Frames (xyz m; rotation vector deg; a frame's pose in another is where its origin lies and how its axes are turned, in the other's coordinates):
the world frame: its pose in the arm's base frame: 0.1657 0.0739 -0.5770 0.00 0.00 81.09
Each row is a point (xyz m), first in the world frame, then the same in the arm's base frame.
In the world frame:
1: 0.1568 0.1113 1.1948
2: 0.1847 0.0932 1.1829
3: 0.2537 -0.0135 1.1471
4: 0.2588 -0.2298 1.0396
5: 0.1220 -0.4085 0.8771
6: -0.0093 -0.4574 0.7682
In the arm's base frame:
1: 0.0800 0.2460 0.6178
2: 0.1022 0.2708 0.6059
3: 0.2183 0.3224 0.5701
4: 0.4328 0.2940 0.4626
5: 0.5882 0.1312 0.3001
6: 0.6161 -0.0061 0.1912

